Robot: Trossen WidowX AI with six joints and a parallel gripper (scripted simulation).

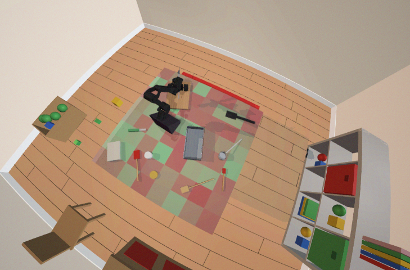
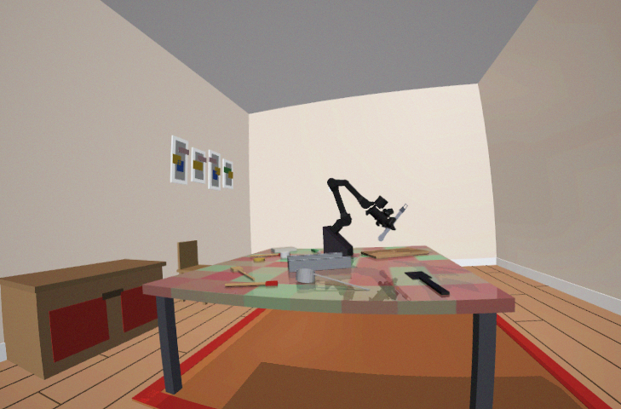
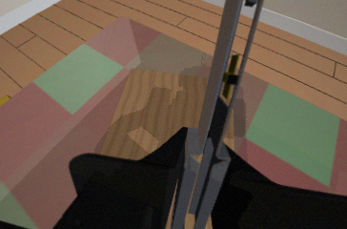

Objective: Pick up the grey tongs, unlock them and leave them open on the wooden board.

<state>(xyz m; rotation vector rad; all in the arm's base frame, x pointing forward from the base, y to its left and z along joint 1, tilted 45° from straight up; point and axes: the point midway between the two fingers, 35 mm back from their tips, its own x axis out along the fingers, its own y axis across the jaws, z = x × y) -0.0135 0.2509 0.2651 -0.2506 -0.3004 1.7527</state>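
Now: gripper tip 30 mm past the wooden board, 10 mm to the left of it and 150 mm above it. From my gripper tip the other things lie so: grey roasting tin (360 mm ahead, 440 mm to the right, 130 mm below); then green-handled knife (200 mm behind, 550 mm to the right, 150 mm below); then yellow-dark lock piece (10 mm to the left, 60 mm above).
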